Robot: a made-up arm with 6 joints.
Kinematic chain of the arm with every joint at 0, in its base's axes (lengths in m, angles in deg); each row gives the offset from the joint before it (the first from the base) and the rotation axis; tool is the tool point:
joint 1: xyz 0 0 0.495 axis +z
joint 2: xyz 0.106 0 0 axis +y
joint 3: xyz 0 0 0.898 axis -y
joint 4: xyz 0 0 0.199 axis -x
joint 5: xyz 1.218 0 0 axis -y
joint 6: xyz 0.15 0 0 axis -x
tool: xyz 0 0 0
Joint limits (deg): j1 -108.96..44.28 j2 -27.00..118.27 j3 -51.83..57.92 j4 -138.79..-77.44 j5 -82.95..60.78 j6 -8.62..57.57
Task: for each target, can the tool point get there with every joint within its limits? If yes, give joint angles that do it. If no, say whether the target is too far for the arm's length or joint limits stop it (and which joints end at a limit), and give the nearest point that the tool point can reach.
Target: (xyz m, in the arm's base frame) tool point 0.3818 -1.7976 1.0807
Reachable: yes | joints -82.02 28.72 10.34 -97.98 -59.92 6.88
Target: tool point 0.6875 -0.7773 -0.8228
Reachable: yes | joints -45.88 86.39 -10.52 -89.39 18.49 25.73
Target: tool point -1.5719 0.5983 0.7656
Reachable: no: joint limits stop it (at a limit: joint 2, joint 3, joint 4) | nearest point -0.3669 0.1397 -0.2746 | short by 1.657 m
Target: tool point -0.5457 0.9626 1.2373
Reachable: no: joint limits stop it (at a limit: joint 1, joint 2, joint 5) | nearest point 0.5712 0.7638 1.1718 | short by 1.136 m
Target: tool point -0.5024 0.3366 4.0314
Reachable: no: too far | nearest point -0.2782 0.1864 2.6891 | short by 1.369 m
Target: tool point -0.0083 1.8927 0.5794
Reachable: no: joint limits stop it (at a limit: joint 1, joint 5) | nearest point 0.8379 1.0250 0.5794 | short by 1.212 m
